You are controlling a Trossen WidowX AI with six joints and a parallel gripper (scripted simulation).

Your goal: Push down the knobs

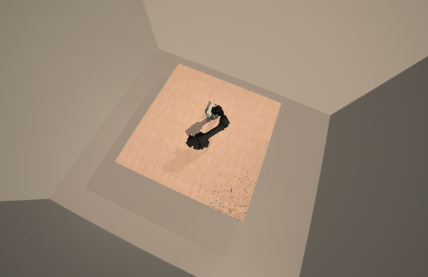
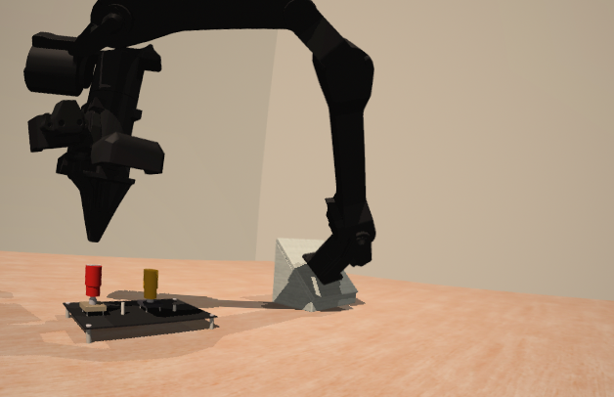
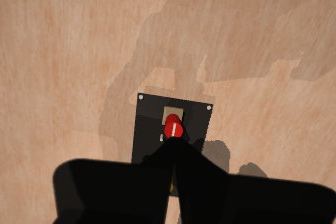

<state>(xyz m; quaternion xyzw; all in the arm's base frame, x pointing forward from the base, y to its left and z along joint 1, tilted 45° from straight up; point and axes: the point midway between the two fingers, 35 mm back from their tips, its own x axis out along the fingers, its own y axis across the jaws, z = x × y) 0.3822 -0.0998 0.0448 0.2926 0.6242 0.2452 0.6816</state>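
My gripper tip is now 40 mm above the red knob. The rest, counted from my gripper tip: yellow knob (70 mm behind, 50 mm below).
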